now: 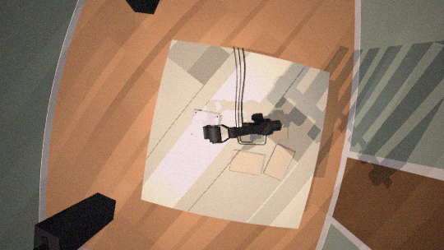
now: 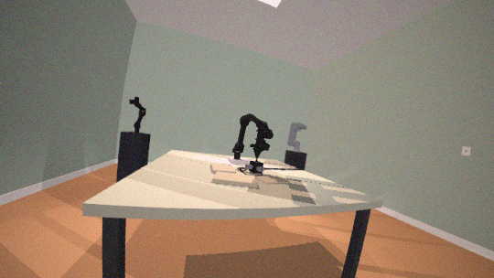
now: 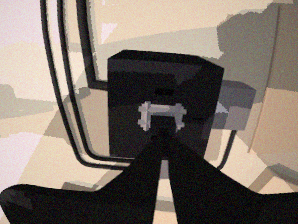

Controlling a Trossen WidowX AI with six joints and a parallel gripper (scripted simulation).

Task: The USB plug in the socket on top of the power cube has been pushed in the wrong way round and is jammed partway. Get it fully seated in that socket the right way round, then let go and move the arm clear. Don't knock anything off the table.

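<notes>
My gripper tip is 10 mm above the USB plug.
</notes>
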